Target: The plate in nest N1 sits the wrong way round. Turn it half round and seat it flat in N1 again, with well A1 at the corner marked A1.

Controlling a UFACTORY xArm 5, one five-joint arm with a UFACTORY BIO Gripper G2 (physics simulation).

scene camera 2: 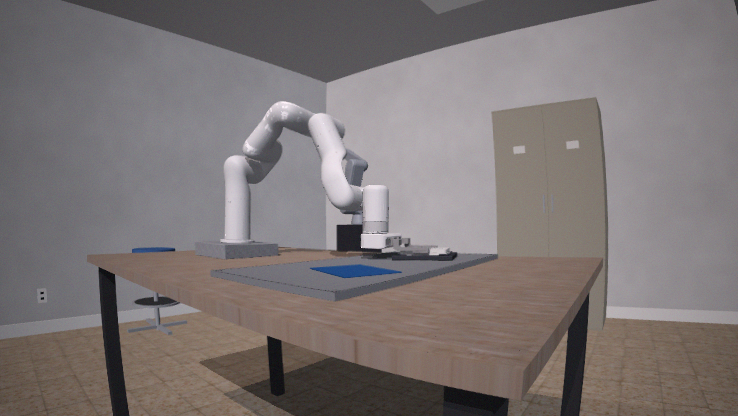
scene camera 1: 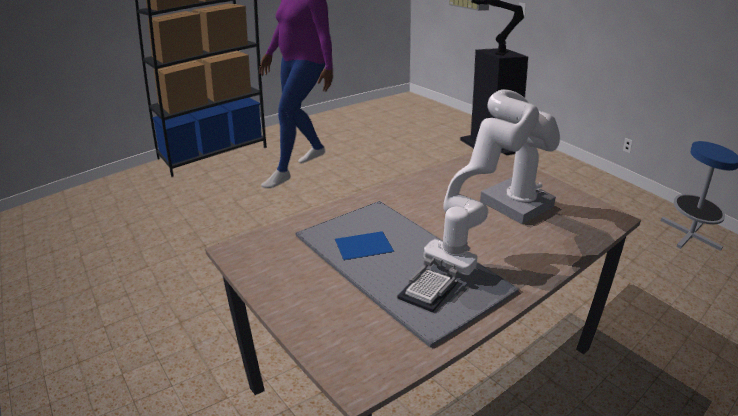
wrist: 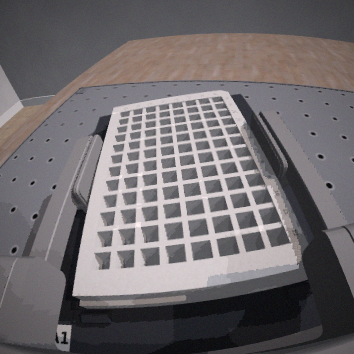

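The white plate lies low in the black nest N1. Its wells face up and its long sides run away from the wrist camera. The label A1 is on the nest near the plate's near left corner. My gripper points level over the nest, one pad along each long side of the plate, and is shut on the plate low on its sides. The exact pad contact is hard to see. The plate's own markings are too faint to read.
N1 stands on a grey perforated board on the wooden table. A flat blue rectangle lies on the board. A person is on the floor beyond the table.
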